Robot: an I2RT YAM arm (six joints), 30 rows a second.
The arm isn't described. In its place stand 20 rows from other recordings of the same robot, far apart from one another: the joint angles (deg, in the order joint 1, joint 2, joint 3, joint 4, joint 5, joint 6), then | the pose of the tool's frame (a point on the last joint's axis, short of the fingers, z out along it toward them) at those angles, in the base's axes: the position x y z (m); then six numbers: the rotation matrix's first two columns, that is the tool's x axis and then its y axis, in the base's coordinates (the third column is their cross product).
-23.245 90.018 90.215 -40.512 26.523 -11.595 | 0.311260, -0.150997, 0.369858, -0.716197, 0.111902, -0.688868, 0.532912, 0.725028, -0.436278
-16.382 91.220 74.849 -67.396 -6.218 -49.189 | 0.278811, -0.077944, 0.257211, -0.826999, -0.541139, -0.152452, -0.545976, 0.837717, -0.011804
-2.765 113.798 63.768 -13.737 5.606 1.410 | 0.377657, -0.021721, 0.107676, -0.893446, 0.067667, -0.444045, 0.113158, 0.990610, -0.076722
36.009 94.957 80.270 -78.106 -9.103 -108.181 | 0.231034, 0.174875, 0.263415, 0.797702, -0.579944, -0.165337, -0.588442, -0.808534, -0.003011
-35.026 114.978 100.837 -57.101 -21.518 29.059 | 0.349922, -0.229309, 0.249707, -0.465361, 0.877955, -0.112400, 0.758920, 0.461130, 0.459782
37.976 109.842 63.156 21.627 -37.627 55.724 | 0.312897, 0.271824, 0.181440, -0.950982, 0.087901, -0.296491, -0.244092, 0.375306, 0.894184
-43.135 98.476 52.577 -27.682 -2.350 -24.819 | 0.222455, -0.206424, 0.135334, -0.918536, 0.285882, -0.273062, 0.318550, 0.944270, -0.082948
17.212 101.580 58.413 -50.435 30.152 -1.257 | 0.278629, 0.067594, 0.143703, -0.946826, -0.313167, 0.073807, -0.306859, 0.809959, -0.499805
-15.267 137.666 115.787 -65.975 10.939 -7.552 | 0.450621, -0.129999, 0.146796, -0.990549, 0.136612, -0.012199, 0.136387, 0.971692, -0.192907
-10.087 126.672 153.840 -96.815 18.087 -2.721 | 0.397542, -0.081946, 0.389386, -0.934985, 0.120492, -0.333593, 0.228671, 0.923743, -0.307261
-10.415 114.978 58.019 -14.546 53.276 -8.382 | 0.334735, -0.090538, 0.089780, -0.974974, 0.090579, -0.203028, 0.218378, 0.561345, -0.798250
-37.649 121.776 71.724 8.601 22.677 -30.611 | 0.341908, -0.281105, 0.117903, -0.854586, 0.065877, -0.515114, 0.415079, 0.682739, -0.601312
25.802 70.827 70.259 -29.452 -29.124 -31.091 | 0.235431, 0.133067, 0.367845, 0.006552, -0.497896, -0.867212, -0.883106, 0.403970, -0.238605
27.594 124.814 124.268 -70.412 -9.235 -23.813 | 0.397841, 0.214380, 0.284744, -0.563105, -0.743978, -0.359736, -0.798977, 0.601320, 0.007059
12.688 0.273 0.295 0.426 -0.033 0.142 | 0.107870, 0.024307, 0.175710, 0.007082, 0.004135, -0.999966, -0.220222, 0.975447, 0.002474
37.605 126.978 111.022 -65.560 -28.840 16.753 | 0.343152, 0.285987, 0.210707, -0.920637, -0.390402, -0.003753, -0.339968, 0.796905, 0.499363
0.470 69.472 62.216 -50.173 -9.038 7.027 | 0.236751, 0.007535, 0.297323, -0.847703, 0.113868, -0.518105, 0.011123, 0.980290, 0.197248
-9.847 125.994 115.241 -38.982 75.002 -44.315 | 0.467862, -0.116110, 0.276837, -0.998571, -0.010164, 0.052468, -0.053442, 0.197208, -0.978904
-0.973 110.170 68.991 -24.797 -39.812 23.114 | 0.376527, 0.016402, 0.152593, -0.937126, 0.317506, -0.144865, 0.130794, 0.704367, 0.697682
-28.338 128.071 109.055 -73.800 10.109 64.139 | 0.374285, -0.208951, 0.189316, 0.030221, 0.990203, -0.136324, 0.991584, -0.046877, -0.120677
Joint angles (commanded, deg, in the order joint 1, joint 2, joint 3, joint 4, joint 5, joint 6), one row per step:
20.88, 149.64, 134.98, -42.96, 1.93, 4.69
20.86, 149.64, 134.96, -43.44, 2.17, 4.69
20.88, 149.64, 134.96, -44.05, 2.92, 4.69
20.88, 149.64, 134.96, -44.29, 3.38, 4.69
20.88, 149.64, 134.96, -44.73, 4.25, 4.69
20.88, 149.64, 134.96, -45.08, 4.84, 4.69
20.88, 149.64, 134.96, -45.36, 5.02, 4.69
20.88, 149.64, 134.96, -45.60, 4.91, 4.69
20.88, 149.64, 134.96, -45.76, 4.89, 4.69
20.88, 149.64, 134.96, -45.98, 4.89, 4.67
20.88, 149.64, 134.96, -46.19, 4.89, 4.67
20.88, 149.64, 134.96, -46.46, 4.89, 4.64
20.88, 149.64, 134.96, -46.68, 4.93, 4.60
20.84, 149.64, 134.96, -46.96, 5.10, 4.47
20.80, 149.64, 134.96, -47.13, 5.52, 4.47
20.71, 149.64, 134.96, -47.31, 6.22, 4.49
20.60, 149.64, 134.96, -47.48, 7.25, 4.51
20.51, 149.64, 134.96, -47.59, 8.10, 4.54
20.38, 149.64, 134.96, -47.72, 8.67, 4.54
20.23, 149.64, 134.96, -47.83, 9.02, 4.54
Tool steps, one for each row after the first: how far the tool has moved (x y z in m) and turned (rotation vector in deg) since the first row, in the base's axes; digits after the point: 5 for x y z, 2 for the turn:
-0.00064, -0.00061, -0.00059, -0.37, 0.39, -0.15
-0.00148, -0.00122, -0.00119, -1.18, 0.74, -0.52
-0.00175, -0.00163, -0.00141, -1.63, 0.82, -0.76
-0.00225, -0.00240, -0.00181, -2.49, 0.97, -1.21
-0.00268, -0.00295, -0.00212, -3.09, 1.11, -1.51
-0.00307, -0.00322, -0.00238, -3.33, 1.32, -1.60
-0.00347, -0.00330, -0.00262, -3.33, 1.57, -1.54
-0.00372, -0.00338, -0.00277, -3.38, 1.73, -1.52
-0.00406, -0.00351, -0.00297, -3.47, 1.93, -1.50
-0.00439, -0.00364, -0.00317, -3.55, 2.13, -1.50
-0.00481, -0.00380, -0.00342, -3.66, 2.37, -1.46
-0.00514, -0.00395, -0.00362, -3.79, 2.56, -1.45
-0.00542, -0.00458, -0.00387, -4.10, 2.75, -1.45
-0.00547, -0.00529, -0.00400, -4.50, 2.79, -1.70
-0.00531, -0.00662, -0.00412, -5.12, 2.74, -2.16
-0.00503, -0.00832, -0.00421, -6.00, 2.59, -2.79
-0.00475, -0.00970, -0.00424, -6.71, 2.44, -3.33
-0.00443, -0.01129, -0.00431, -7.22, 2.40, -3.74
-0.00406, -0.01292, -0.00438, -7.54, 2.40, -4.06

